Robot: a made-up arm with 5 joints. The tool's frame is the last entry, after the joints.
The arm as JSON. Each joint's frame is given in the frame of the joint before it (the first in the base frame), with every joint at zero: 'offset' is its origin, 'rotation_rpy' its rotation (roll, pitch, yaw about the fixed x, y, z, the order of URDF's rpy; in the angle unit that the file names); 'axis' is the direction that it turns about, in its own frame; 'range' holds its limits. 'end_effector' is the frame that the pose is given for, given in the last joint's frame.
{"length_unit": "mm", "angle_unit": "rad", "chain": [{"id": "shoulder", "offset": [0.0, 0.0, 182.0], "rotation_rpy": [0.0, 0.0, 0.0], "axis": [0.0, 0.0, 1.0], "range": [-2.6, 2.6]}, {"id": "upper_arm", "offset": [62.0, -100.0, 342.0], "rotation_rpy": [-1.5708, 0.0, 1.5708], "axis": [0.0, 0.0, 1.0], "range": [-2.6, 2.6]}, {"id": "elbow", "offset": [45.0, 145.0, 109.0], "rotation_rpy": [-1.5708, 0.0, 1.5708], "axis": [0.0, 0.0, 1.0], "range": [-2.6, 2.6]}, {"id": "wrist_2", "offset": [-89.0, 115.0, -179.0], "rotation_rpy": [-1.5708, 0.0, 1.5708], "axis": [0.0, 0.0, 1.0], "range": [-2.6, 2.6]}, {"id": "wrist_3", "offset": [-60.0, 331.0, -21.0], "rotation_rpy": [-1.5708, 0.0, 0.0], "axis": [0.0, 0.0, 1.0], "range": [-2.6, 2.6]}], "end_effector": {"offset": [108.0, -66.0, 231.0], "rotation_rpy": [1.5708, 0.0, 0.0]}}
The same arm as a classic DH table. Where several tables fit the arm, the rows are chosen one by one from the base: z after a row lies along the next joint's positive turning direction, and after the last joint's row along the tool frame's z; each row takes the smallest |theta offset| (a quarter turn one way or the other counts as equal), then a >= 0, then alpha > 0; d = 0 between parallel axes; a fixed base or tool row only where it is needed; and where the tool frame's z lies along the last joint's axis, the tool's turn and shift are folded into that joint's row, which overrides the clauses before.
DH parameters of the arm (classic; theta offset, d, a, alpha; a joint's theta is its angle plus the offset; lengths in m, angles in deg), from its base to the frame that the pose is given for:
shoulder: -90 0.524 0.1 90
upper_arm: -90 0.047 0.145 -90
elbow: 90 -0.224 0.115 -90
wrist_2: 0 0.068 -0.06 -90
wrist_3: 0 0.562 0.108 90
tool (fixed): 0 0.066 0 0
Joint limits (deg, base to tool): -148.97..148.97 -148.97..148.97 -148.97..148.97 -148.97..148.97 -148.97..148.97

